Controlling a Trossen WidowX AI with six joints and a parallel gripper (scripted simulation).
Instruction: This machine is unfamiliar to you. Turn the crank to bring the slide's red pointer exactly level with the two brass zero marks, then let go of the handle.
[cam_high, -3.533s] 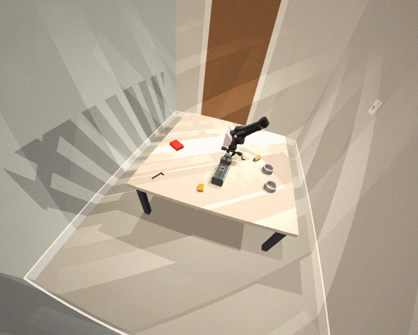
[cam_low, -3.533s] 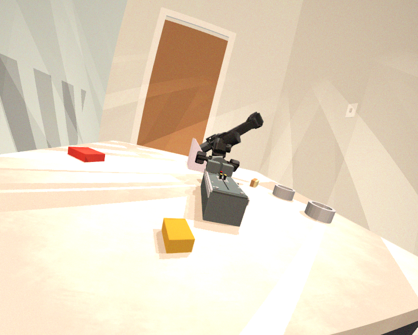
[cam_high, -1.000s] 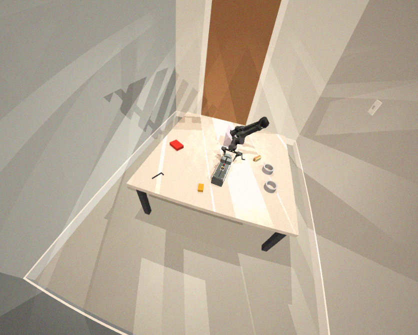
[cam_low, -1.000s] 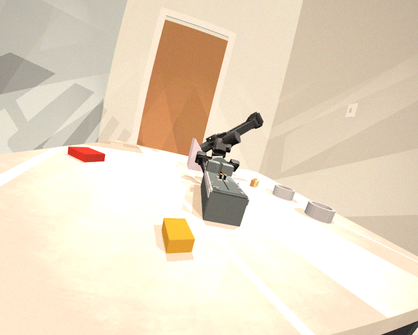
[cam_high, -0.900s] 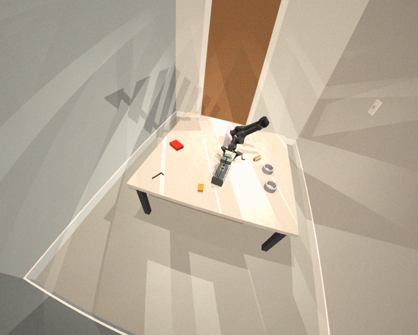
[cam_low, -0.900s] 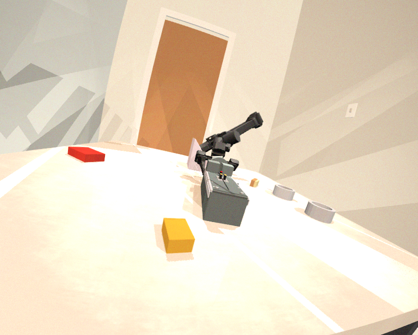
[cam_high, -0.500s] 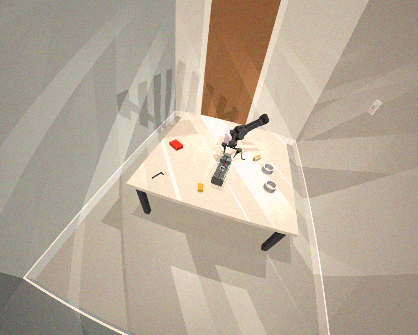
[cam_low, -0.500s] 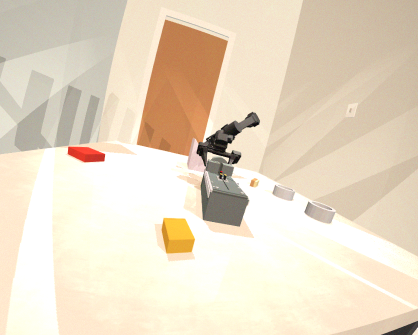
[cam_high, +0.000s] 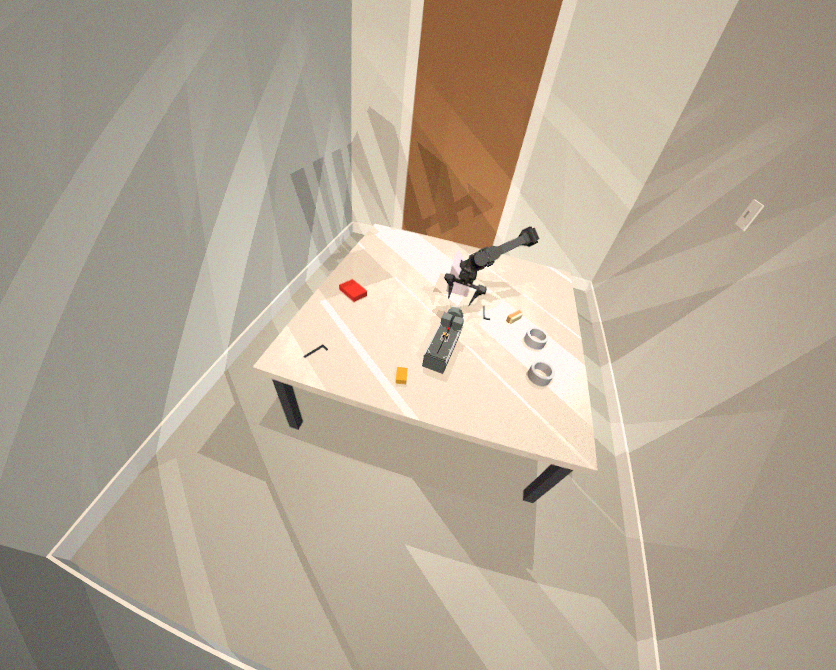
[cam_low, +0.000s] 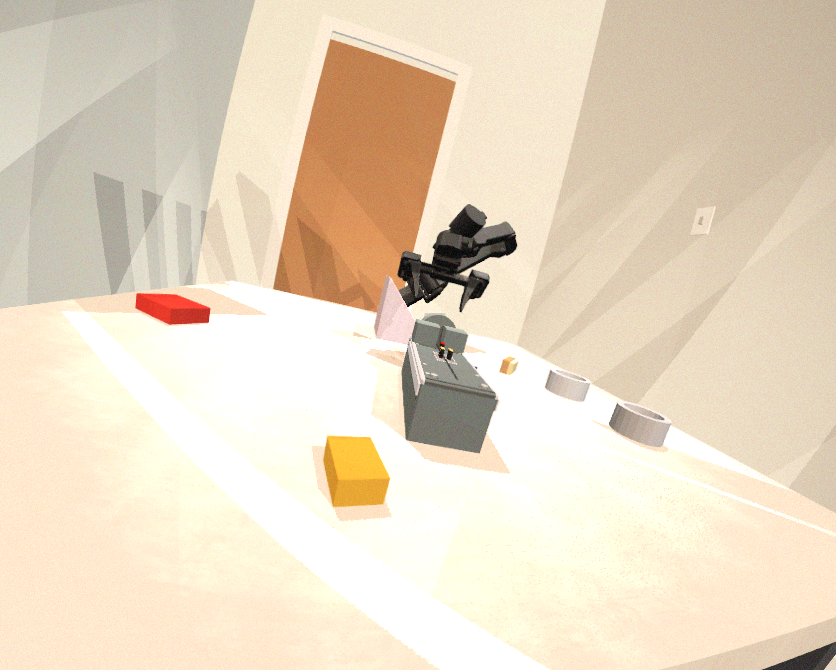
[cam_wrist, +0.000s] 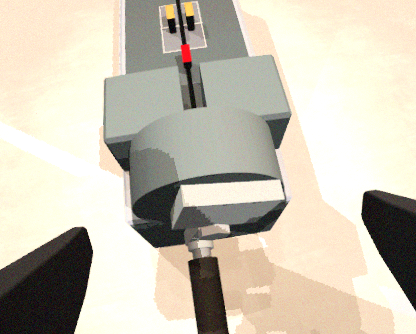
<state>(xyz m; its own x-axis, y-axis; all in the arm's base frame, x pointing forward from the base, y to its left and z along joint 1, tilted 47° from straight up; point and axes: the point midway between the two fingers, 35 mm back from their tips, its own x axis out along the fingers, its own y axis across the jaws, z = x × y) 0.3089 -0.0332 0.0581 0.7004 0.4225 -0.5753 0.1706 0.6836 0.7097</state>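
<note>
Right now my gripper tip is 20 mm past the dark brown crank handle, 10 mm to the right of it and 80 mm above it. Also, from my gripper tip: red pointer: 120 mm ahead, 10 mm to the right, 60 mm below; then yellow block: 360 mm ahead, 140 mm to the right, 130 mm below; then tan block: 150 mm behind, 290 mm to the left, 120 mm below.
</note>
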